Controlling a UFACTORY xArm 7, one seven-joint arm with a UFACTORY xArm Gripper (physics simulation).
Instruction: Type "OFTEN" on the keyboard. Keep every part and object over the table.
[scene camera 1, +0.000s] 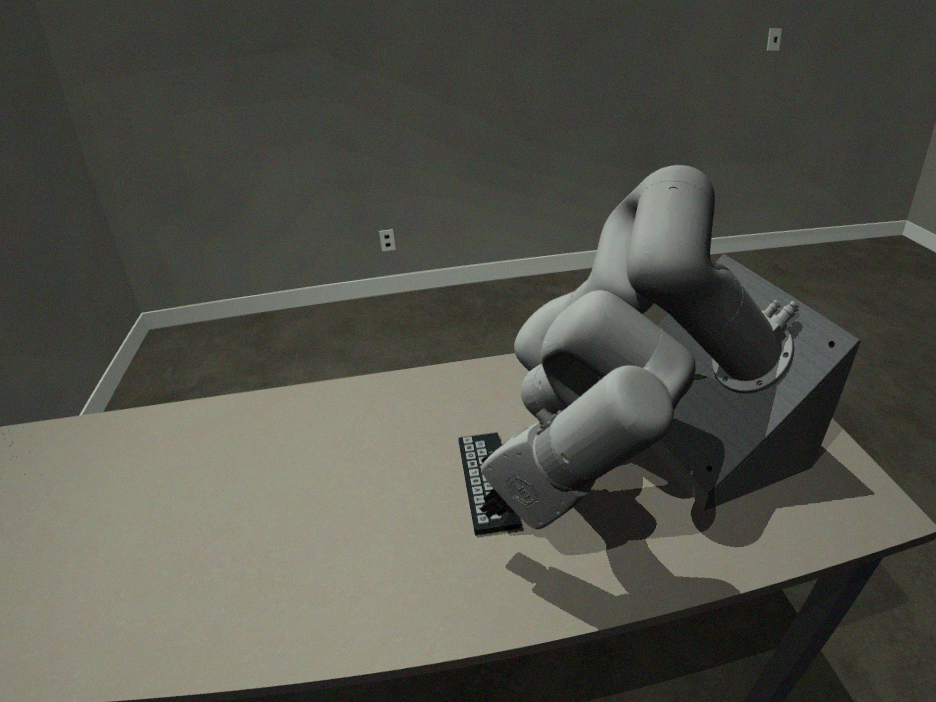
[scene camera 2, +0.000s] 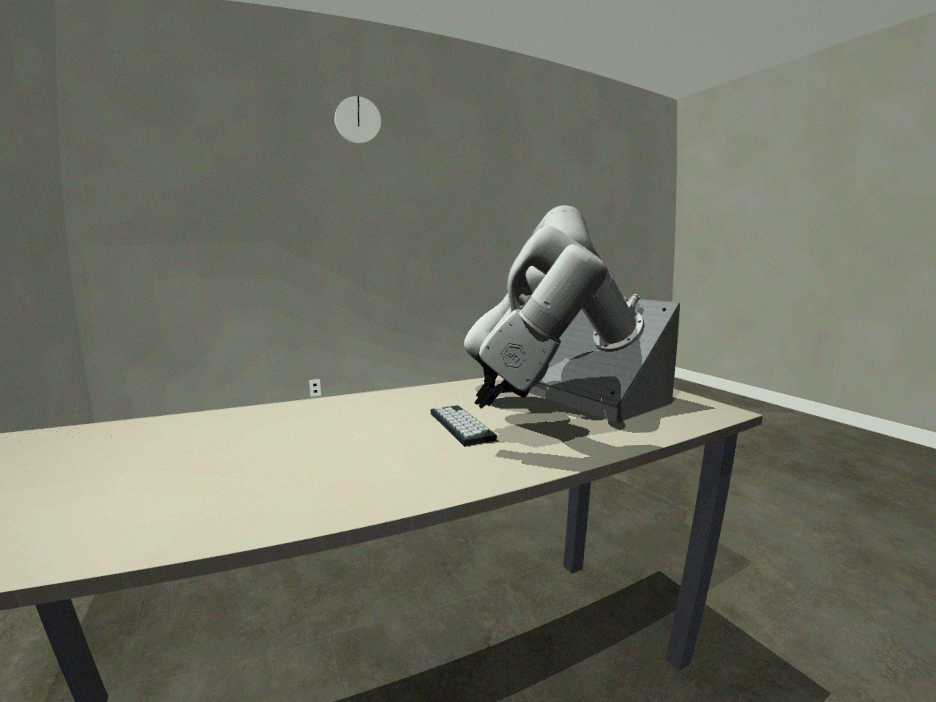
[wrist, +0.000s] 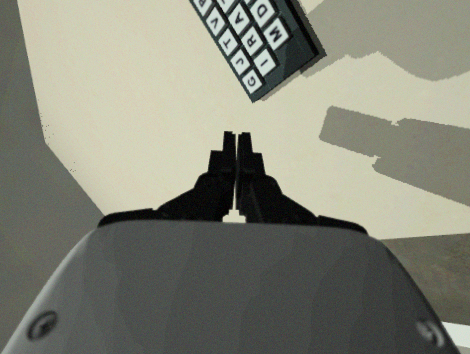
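Where they show: gripper, fingertip midpoint: (scene camera 1: 490, 506) (scene camera 2: 480, 403) (wrist: 235, 151); arm's base at its link origin: (scene camera 1: 753, 355) (scene camera 2: 619, 331).
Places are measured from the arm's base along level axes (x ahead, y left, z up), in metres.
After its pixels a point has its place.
Observation:
A dark keyboard (scene camera 1: 469, 483) @[z -0.156, x 0.436, y -0.064 m] (scene camera 2: 462, 424) @[z -0.154, x 0.419, y -0.041 m] (wrist: 250, 40) @[z -0.151, x 0.418, y -0.009 m] with white letter keys lies flat on the table. In the wrist view its near end shows at the top, with the keys G, J, T, V, I, R, A, M and D readable; the rest is cut off by the frame. My gripper (scene camera 2: 482, 402) @[z -0.083, x 0.441, y 0.051 m] (wrist: 235, 151) @[z -0.083, x 0.441, y 0.051 m] is shut and empty. Its black fingertips are above the table, apart from the keyboard. In scene camera 1 the gripper's wrist housing hides part of the keyboard, and the dark fingers show against its near end.
The table (scene camera 1: 226, 528) @[z -0.169, x 0.806, y -0.109 m] (scene camera 2: 226, 483) @[z -0.169, x 0.849, y -0.049 m] has its front edge below the keyboard in both scene views. The grey slanted base block (scene camera 1: 801, 423) @[z -0.051, x -0.011, y 0.111 m] (scene camera 2: 653, 370) @[z -0.074, x 0.013, y 0.110 m] of the arm stands at the right end. Shadows of the arm fall on the table right of the keyboard.

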